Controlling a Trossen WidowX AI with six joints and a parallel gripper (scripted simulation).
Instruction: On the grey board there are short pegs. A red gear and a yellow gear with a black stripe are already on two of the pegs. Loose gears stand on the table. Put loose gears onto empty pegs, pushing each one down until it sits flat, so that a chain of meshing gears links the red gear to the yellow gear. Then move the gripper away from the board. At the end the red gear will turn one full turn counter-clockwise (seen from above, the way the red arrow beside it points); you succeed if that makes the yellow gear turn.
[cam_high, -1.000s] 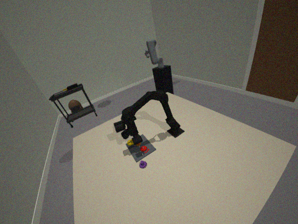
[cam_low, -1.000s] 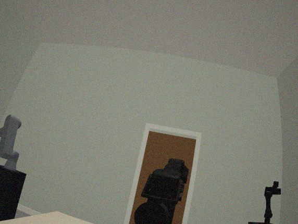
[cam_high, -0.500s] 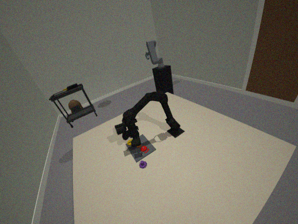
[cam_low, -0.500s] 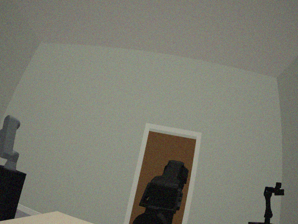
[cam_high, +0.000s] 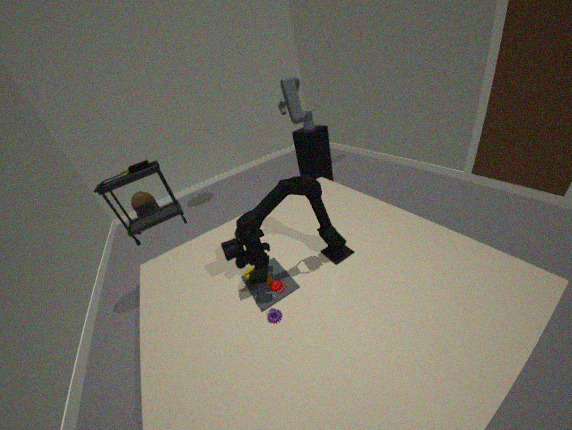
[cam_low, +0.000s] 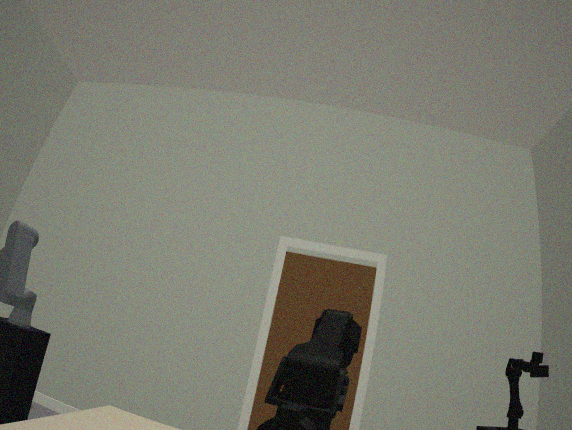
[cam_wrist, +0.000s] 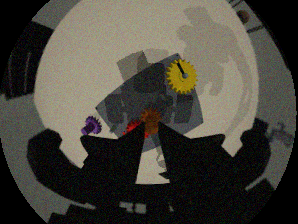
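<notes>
The orange gear is 10 mm below my gripper tip. The rest, counted from my gripper tip: yellow gear: 90 mm to the right, 30 mm below, 20 mm ahead; then red gear: 40 mm to the left, 30 mm below, 10 mm behind; then red arrow: 70 mm to the left, 40 mm below, 10 mm behind.
</notes>
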